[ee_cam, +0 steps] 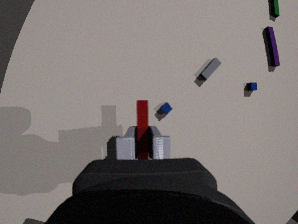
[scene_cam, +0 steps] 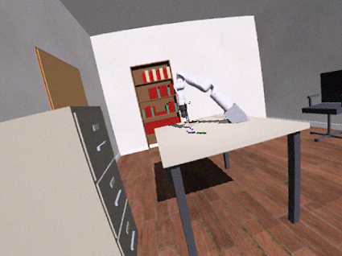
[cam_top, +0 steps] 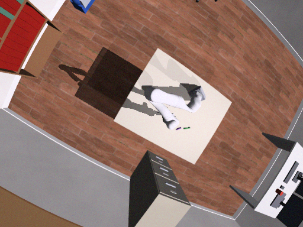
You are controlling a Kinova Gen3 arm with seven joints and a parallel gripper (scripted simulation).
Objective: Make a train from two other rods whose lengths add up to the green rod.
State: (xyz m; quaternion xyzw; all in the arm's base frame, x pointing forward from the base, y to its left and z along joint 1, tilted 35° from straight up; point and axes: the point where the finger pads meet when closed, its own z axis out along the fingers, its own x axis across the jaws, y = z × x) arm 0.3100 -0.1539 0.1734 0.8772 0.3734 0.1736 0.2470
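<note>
The grey rod lies 20 mm ahead of my hand, 110 mm to the left of it and 60 mm below it. From my hand the other things lie so: green rod (30 mm ahead, 310 mm to the left, 60 mm below); then red rod (10 mm below); then purple rod (70 mm ahead, 210 mm to the left, 60 mm below).
</note>
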